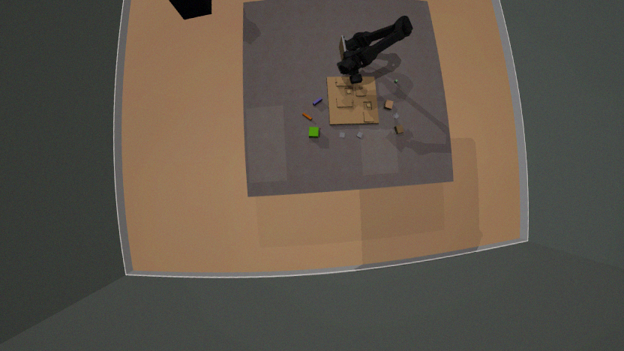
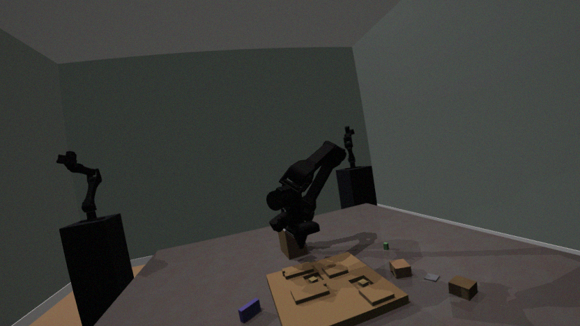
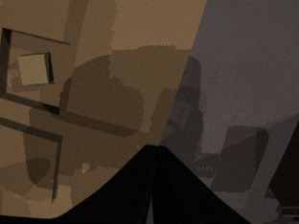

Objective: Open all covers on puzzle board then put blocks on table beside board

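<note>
My gripper tip is 130 mm short of the purple piece, 200 mm to the left of it and 70 mm above it. Round my gripper tip: orange stick (210 mm ahead, 270 mm to the right, 70 mm below); then green cube (310 mm ahead, 250 mm to the right, 60 mm below); then tiny green piece (30 mm ahead, 310 mm to the left, 70 mm below).
</note>
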